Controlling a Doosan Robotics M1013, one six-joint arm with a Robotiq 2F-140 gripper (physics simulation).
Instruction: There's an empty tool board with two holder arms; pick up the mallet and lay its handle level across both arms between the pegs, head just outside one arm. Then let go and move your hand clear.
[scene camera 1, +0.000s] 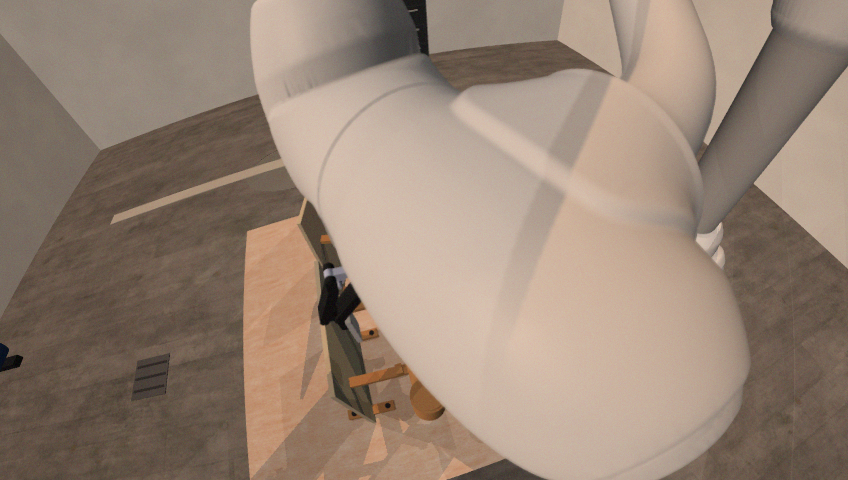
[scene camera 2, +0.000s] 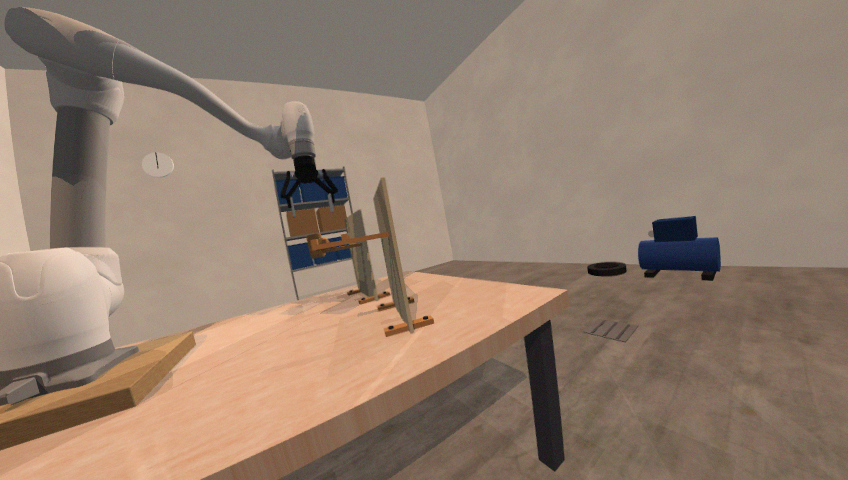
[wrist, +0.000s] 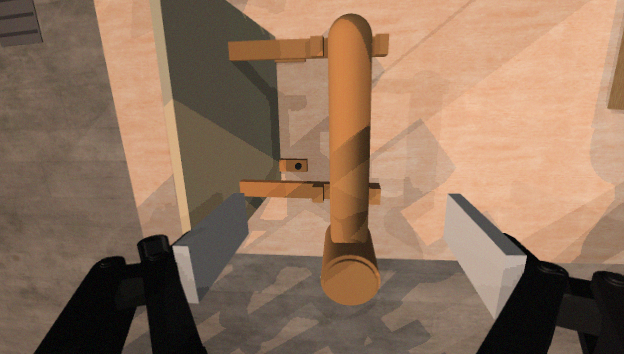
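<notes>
The orange-brown mallet (wrist: 350, 125) (scene camera 2: 317, 245) (scene camera 1: 427, 403) lies with its handle across both holder arms. In the wrist view the handle passes between the pegs of the upper arm (wrist: 270, 49) and the lower arm (wrist: 282, 189), and the head is just outside the lower arm. The handle looks level. The arms stick out from the grey-green tool board (wrist: 215, 100) (scene camera 2: 394, 267) (scene camera 1: 351, 362). My gripper (wrist: 341, 214) (scene camera 2: 312, 211) is open and empty, above the mallet, with fingers apart on both sides of the handle line. The robot arm hides much in scene camera 1.
A second upright panel (scene camera 2: 360, 255) (scene camera 1: 310, 228) stands beyond the tool board on the wooden table (scene camera 2: 285, 404) (scene camera 1: 267, 279). The panels have small orange feet. The robot base stands on a wooden slab (scene camera 2: 160, 356). A shelf unit (scene camera 2: 293, 282) stands behind.
</notes>
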